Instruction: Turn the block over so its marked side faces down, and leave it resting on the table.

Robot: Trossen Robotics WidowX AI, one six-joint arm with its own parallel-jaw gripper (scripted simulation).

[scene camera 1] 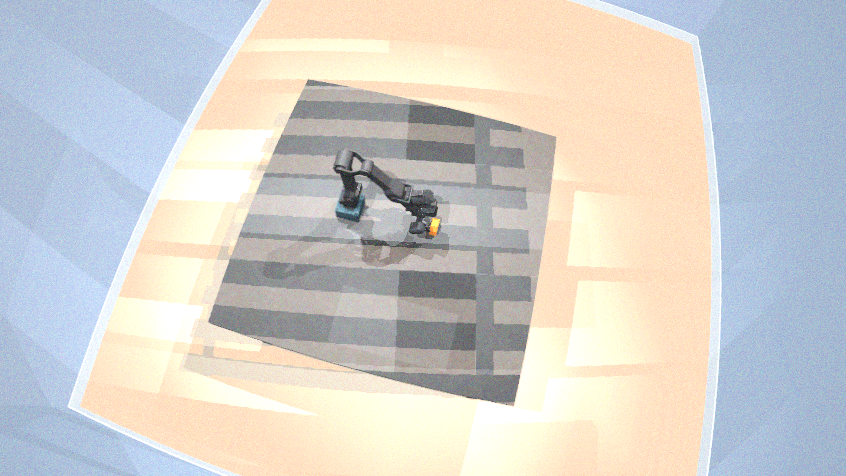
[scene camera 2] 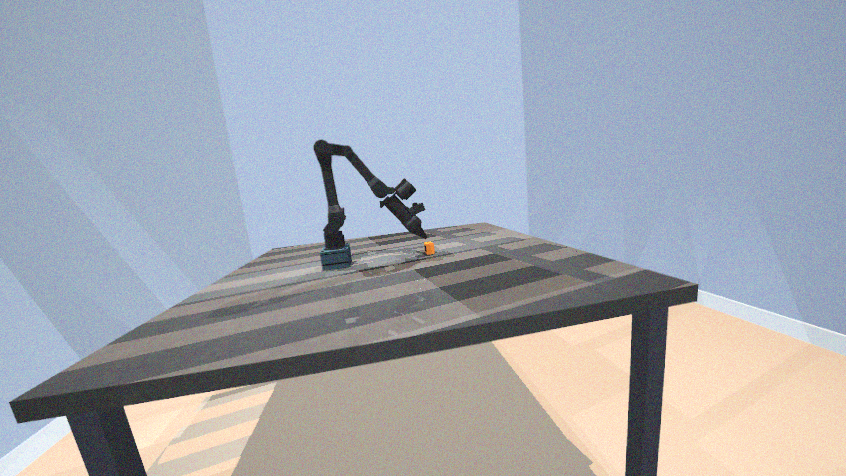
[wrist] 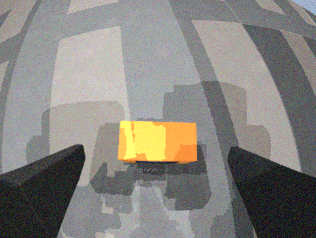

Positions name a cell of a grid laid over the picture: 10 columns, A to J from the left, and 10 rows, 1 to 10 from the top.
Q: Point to an orange block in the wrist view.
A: E6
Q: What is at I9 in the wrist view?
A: The gripper.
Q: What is the gripper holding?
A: Nothing.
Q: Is the gripper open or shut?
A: Open.
